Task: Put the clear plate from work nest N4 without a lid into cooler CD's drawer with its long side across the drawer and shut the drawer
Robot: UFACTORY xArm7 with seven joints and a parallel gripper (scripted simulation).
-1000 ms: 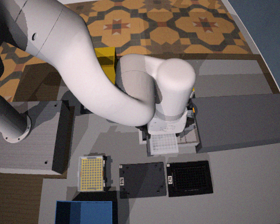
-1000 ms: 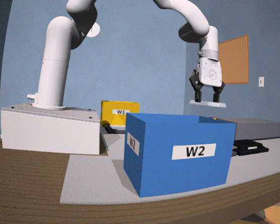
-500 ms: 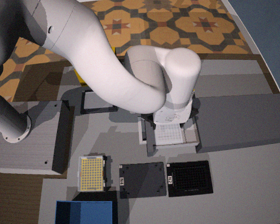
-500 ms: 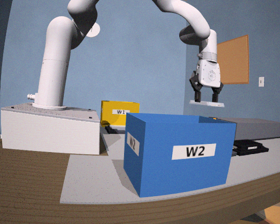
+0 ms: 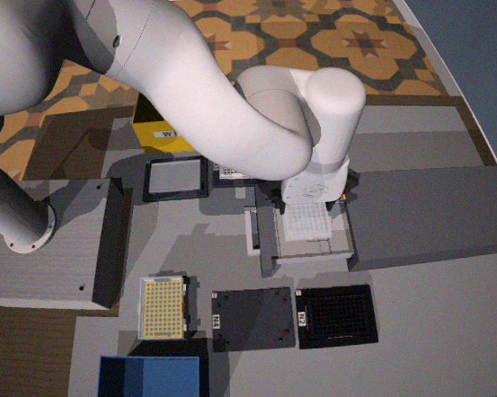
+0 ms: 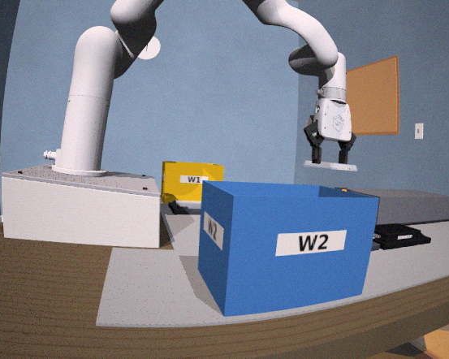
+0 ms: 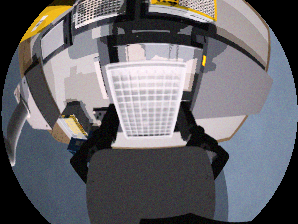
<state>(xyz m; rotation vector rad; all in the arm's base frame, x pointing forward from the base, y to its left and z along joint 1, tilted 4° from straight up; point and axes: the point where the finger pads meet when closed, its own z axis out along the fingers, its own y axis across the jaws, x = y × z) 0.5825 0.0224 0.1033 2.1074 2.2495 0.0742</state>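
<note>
The cooler drawer is 140 mm below my hand, 40 mm ahead of it and 10 mm to the left of it. Round my hand: yellow tip box (190 mm to the left, 110 mm below, 50 mm ahead); then clear plate (10 mm below); then grey cooler CD (180 mm ahead, 130 mm below, 20 mm to the left).
</note>
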